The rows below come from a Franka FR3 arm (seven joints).
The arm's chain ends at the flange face. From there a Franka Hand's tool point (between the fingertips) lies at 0.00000 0.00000 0.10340 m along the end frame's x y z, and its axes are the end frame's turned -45 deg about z.
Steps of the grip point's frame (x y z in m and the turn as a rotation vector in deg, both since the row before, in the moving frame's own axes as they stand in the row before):
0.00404 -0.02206 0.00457 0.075 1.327 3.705
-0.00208 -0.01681 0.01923 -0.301 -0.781 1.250
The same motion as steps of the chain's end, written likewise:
-0.01440 -0.01672 0.00460 0.991 0.885 3.705
-0.01273 -0.01179 0.01924 -0.765 -0.339 1.250

